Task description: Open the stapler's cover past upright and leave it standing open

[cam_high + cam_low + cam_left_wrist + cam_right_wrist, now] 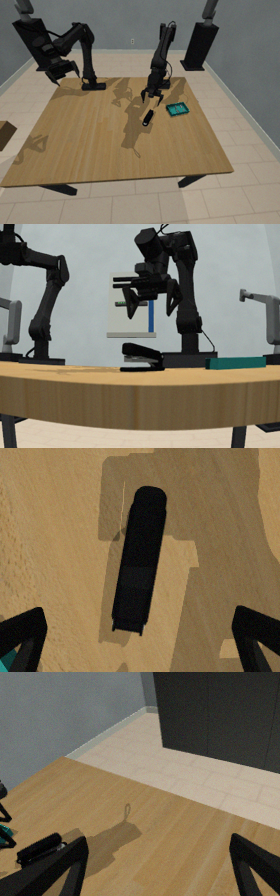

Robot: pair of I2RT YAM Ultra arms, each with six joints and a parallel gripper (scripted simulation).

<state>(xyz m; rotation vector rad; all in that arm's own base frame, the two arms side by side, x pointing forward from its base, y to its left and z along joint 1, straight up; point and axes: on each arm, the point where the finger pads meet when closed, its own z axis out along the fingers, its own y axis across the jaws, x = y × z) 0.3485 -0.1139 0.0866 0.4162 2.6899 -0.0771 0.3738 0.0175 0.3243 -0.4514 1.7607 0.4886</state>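
Now: the stapler cover 3 cm ahead of my left hand, 1 cm to the right of it and 9 cm below it. Round my left hand: teal tray 5 cm behind, 23 cm to the left, 12 cm below; black stapler 3 cm ahead, 1 cm to the right, 10 cm below.
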